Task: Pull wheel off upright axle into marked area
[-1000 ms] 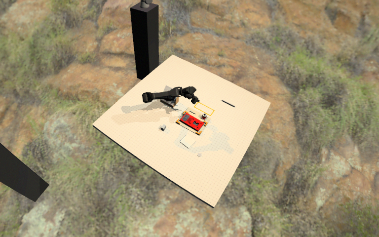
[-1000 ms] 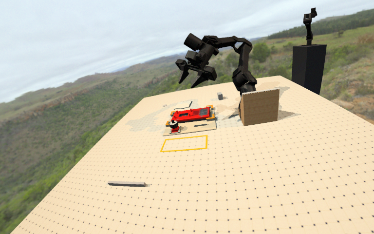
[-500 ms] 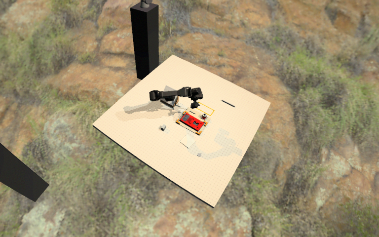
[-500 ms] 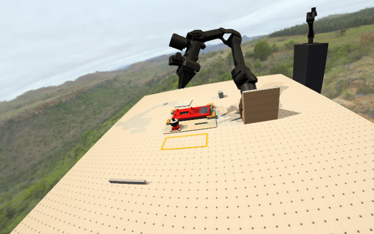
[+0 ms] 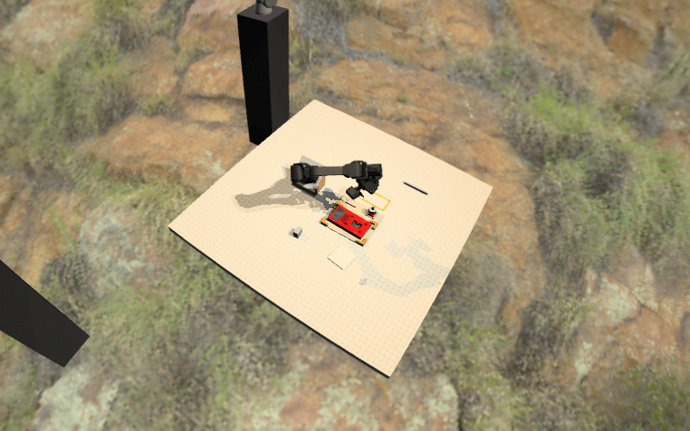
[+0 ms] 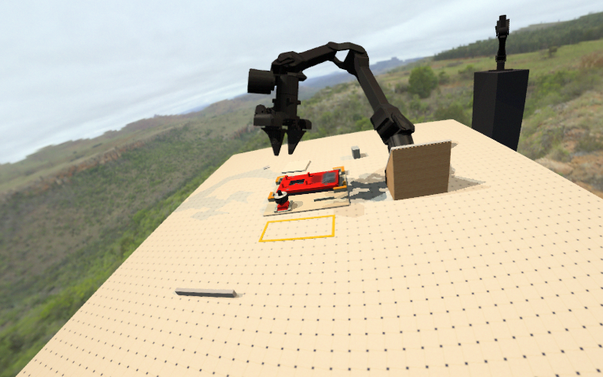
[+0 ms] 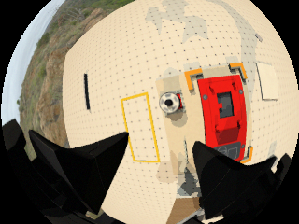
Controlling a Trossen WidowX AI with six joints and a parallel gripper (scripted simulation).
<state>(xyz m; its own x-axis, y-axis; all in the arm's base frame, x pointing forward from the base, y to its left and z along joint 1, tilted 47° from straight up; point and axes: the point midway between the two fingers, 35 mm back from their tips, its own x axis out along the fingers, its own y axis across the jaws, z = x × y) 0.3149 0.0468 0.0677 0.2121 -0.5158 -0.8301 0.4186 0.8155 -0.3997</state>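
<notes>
My gripper tip is now 4 cm short of the black wheel, 1 cm to the right of it and 12 cm above it. The rest, counted from my gripper tip: thin dark bar: 18 cm ahead, 30 cm to the left, 15 cm below; white square: 3 cm ahead, 30 cm to the right, 16 cm below; grey cube: 22 cm behind, 29 cm to the right, 14 cm below.
</notes>
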